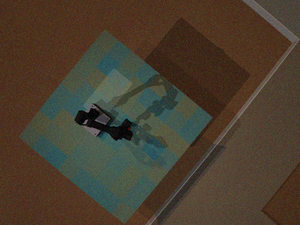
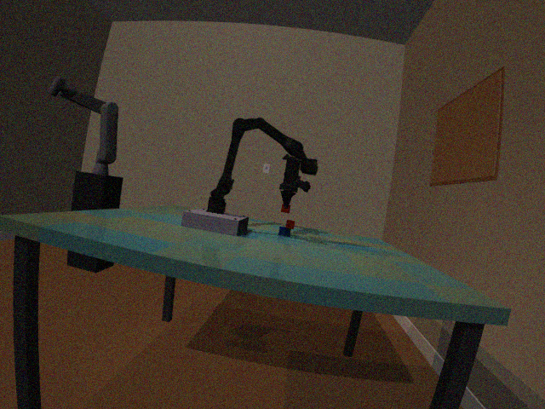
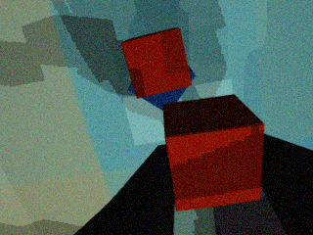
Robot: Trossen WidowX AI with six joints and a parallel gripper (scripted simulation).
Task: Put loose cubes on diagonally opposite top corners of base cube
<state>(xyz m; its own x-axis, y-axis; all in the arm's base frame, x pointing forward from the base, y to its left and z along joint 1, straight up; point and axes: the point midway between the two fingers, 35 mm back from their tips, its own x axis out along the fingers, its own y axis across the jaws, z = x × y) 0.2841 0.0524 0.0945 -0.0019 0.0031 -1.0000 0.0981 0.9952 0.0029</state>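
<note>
The red cube lies 7 cm below my gripper tip, 3 cm ahead of it and 1 cm to the left of it. Also, from my gripper tip: blue cube: 10 cm below, 2 cm to the left, 1 cm ahead.
</note>
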